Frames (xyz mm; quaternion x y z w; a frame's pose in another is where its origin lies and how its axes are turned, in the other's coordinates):
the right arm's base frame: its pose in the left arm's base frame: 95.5 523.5 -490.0 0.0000 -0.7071 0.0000 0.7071
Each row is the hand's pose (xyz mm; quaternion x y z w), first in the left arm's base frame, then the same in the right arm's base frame.
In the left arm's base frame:
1: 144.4 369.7 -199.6 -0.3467 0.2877 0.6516 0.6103
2: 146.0 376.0 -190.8 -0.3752 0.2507 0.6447 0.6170
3: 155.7 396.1 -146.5 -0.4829 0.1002 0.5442 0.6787
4: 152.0 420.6 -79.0 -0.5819 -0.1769 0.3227 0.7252
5: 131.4 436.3 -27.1 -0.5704 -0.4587 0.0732 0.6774
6: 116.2 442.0 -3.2 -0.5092 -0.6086 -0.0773 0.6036
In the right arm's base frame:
1: 290.4 -153.8 -48.9 0.2156 0.6350 0.7059 0.2281
2: 299.2 -147.5 -50.5 0.1906 0.6136 0.7212 0.2590
3: 343.5 -127.4 -60.2 0.0433 0.5508 0.7263 0.4091
4: 411.0 -102.9 -56.5 -0.1833 0.3877 0.6397 0.6379
5: 462.9 -87.2 -35.9 -0.3516 0.1546 0.4551 0.8033
6: 486.8 -81.5 -20.7 -0.4147 -0.0035 0.3054 0.8572

